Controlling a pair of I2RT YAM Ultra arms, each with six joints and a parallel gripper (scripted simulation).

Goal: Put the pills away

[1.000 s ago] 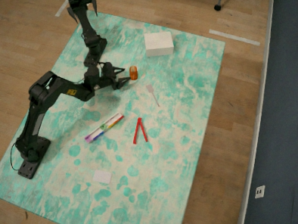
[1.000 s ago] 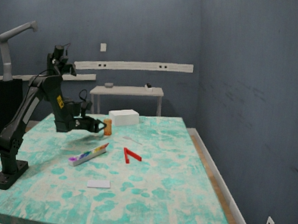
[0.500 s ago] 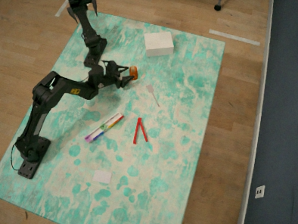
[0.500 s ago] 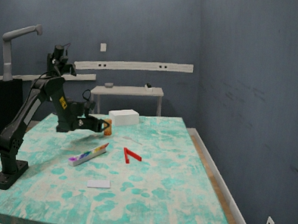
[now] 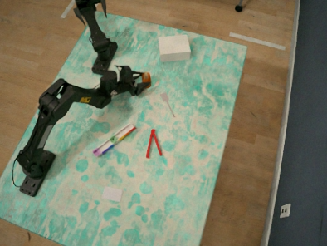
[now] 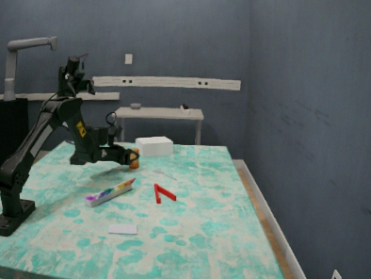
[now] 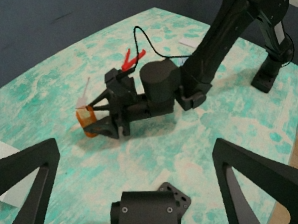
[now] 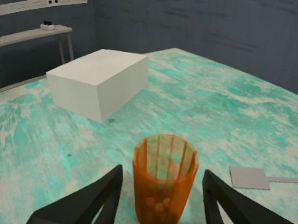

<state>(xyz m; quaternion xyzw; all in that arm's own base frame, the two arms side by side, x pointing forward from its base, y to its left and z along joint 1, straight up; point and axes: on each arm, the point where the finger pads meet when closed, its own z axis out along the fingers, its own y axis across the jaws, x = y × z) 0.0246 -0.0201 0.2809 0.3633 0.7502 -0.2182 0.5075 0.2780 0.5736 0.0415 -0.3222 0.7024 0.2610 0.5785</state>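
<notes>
Now: the orange pill bottle 3 cm below my right hand. From my right hand the other things lie so: white box 5 cm ahead, 24 cm to the left, 2 cm below; lid 6 cm behind, 40 cm to the right, 3 cm below; white card 7 cm ahead, 54 cm to the right, 5 cm below.
</notes>
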